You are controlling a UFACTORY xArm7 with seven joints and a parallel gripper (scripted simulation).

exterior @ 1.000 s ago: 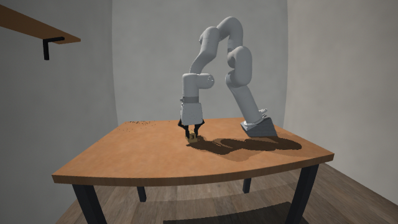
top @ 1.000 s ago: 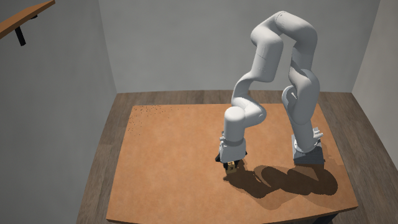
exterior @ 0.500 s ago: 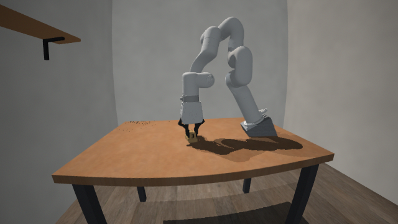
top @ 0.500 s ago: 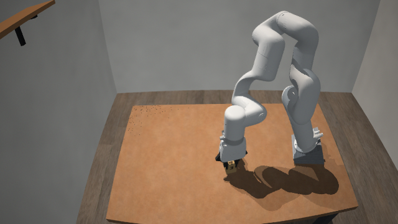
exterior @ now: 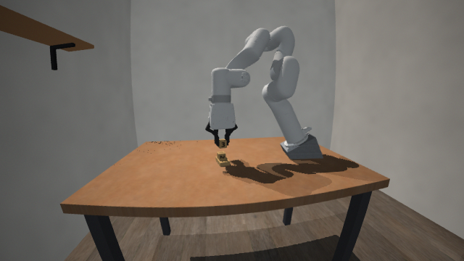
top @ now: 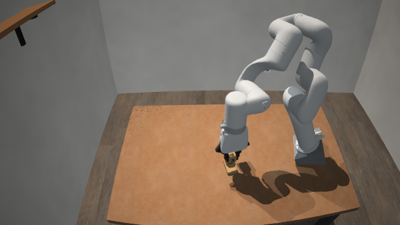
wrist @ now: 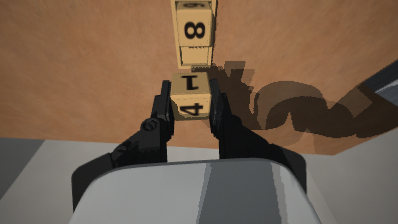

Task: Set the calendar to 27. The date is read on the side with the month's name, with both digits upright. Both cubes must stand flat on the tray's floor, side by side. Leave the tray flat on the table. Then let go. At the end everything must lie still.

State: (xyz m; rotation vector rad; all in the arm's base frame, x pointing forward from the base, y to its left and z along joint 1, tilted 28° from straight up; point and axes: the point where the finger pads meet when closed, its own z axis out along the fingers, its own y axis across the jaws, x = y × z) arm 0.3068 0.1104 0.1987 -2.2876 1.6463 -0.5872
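Now: hand 20 mm to the left of the wooden calendar tray and 100 mm above it. Round my hand: wooden digit cube: 10 mm below.
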